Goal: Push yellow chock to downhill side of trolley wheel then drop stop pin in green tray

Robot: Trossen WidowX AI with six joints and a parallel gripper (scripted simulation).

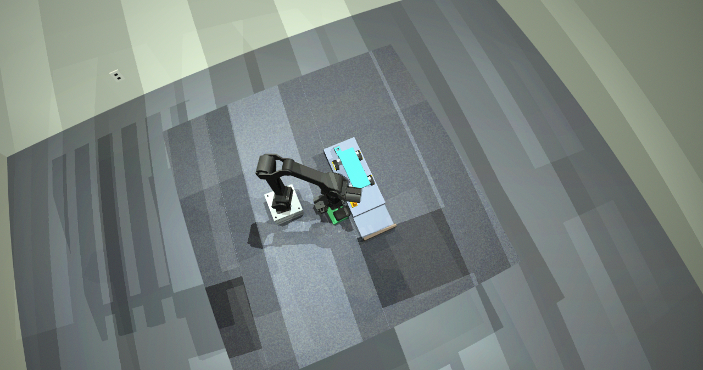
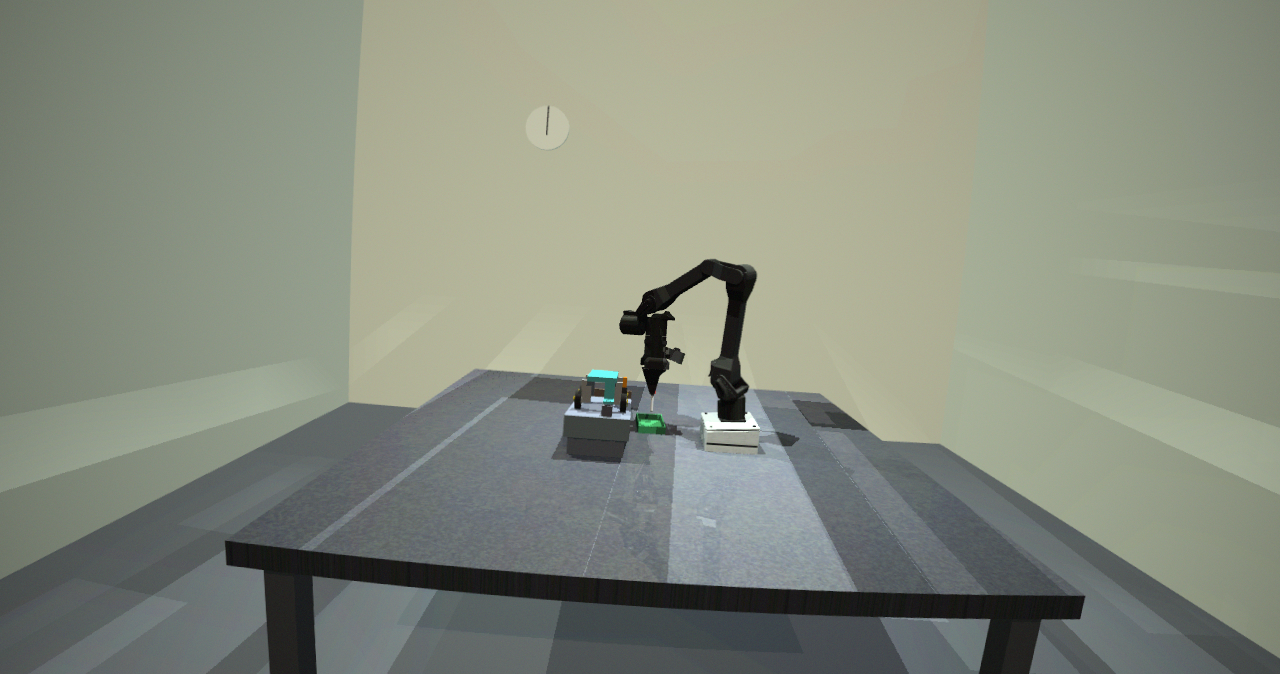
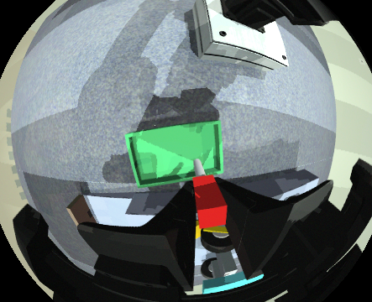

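Now: the green tray 1 cm to the right of my gripper tip and 10 cm below it. Round my gripper tip: yellow chock (8 cm ahead, 2 cm to the right, 1 cm below); cyan-topped trolley (12 cm ahead, 9 cm to the left, 2 cm above); red-headed stop pin (right at my gripper tip).
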